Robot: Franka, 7 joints.
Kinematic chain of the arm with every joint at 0, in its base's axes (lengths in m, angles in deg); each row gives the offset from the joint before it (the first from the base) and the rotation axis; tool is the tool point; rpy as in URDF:
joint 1: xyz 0 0 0.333 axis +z
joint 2: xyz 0 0 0 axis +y
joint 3: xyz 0 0 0.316 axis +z
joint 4: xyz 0.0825 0 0 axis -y
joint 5: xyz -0.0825 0 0.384 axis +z
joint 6: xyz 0 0 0 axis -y
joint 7: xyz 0.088 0 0 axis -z
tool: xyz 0 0 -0.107 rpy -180 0 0
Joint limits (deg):
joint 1: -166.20..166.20
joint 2: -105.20..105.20
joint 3: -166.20..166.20
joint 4: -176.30..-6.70
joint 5: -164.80..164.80
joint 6: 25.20..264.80
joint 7: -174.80..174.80
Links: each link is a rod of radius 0.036 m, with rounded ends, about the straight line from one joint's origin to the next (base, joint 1, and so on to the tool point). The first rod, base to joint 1, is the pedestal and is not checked.
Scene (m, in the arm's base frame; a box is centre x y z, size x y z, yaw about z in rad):
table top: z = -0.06
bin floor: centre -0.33 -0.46 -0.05 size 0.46 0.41 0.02 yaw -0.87
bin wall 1: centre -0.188 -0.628 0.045 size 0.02 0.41 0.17 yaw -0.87
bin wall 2: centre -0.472 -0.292 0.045 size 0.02 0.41 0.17 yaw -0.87
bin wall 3: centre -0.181 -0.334 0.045 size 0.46 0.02 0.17 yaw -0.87
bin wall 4: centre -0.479 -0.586 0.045 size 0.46 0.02 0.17 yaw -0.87
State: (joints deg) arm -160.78 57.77 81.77 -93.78 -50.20 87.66 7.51
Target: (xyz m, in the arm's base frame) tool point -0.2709 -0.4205 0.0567
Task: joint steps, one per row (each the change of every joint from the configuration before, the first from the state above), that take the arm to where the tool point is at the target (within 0.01 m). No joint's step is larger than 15 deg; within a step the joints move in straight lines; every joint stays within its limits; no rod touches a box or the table.
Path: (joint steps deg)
1: -1.81 2.49 -10.30 -3.40 -0.54 -2.86 0.00
2: -1.80 2.49 -10.30 -3.40 -0.53 -2.86 0.00
3: -1.81 2.49 -10.31 -3.40 -0.54 -2.87 0.00

